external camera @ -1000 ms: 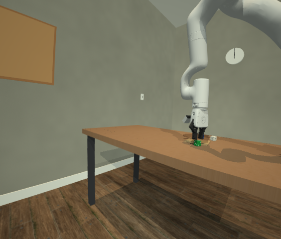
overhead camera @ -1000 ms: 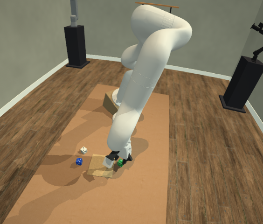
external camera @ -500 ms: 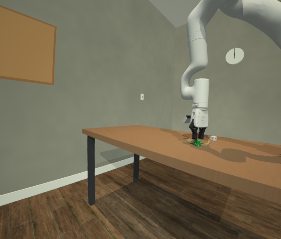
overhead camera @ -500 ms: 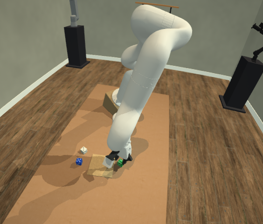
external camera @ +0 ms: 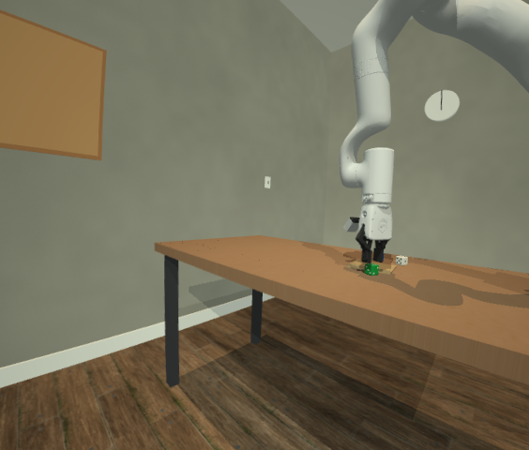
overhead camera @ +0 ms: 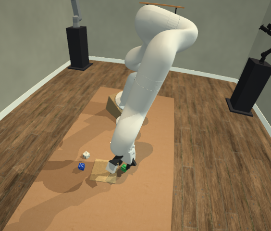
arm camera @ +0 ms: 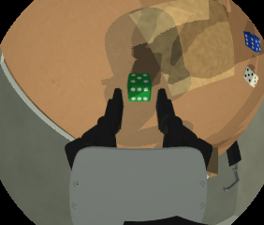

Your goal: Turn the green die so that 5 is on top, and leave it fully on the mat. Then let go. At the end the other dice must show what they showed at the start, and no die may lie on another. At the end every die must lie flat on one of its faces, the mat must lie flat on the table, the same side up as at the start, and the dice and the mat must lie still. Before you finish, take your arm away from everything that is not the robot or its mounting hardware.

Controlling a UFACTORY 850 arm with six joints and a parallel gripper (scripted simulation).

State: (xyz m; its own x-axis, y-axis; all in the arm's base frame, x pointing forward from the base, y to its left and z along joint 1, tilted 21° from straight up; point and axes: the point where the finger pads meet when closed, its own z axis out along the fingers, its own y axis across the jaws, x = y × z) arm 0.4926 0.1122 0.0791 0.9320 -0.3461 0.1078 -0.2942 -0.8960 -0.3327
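My hand is 40 mm above the green die. The rest, counted from my hand: blue die: 70 mm ahead, 230 mm to the right, 40 mm below; tan mat: 40 mm ahead, 100 mm to the right, 50 mm below; white die: 10 mm behind, 240 mm to the right, 40 mm below.
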